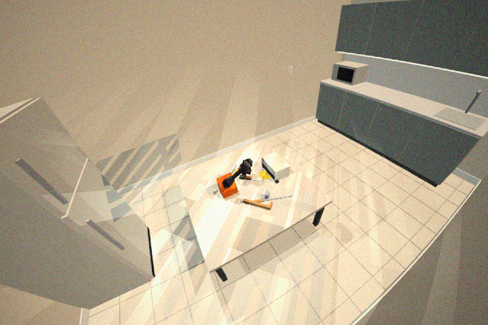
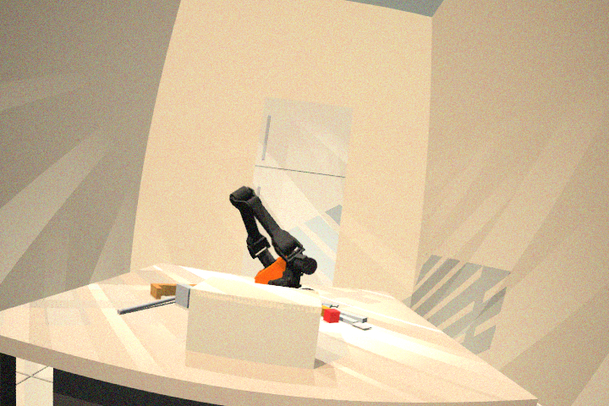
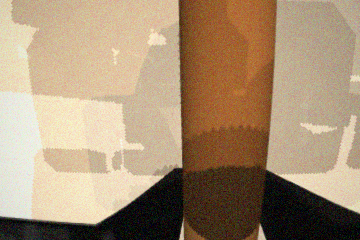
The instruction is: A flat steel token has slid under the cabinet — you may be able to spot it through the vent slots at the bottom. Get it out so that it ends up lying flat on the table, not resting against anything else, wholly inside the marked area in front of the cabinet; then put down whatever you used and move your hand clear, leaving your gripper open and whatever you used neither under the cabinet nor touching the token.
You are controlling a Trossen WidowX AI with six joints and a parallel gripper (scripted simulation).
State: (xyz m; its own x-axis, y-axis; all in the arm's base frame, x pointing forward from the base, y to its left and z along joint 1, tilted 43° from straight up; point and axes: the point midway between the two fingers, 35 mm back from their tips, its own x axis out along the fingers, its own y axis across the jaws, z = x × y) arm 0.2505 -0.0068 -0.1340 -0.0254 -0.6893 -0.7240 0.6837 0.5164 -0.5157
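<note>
Now: the red cube 30 mm ahead of my gripper tip, 150 mm to the left of it and 10 mm above it. Round my gripper tip: yellow-orange block: 100 mm behind, 100 mm to the left, 10 mm above; grey bar: 50 mm behind, 220 mm to the left; small grey block: 60 mm ahead, 360 mm to the right, 20 mm above.
</note>
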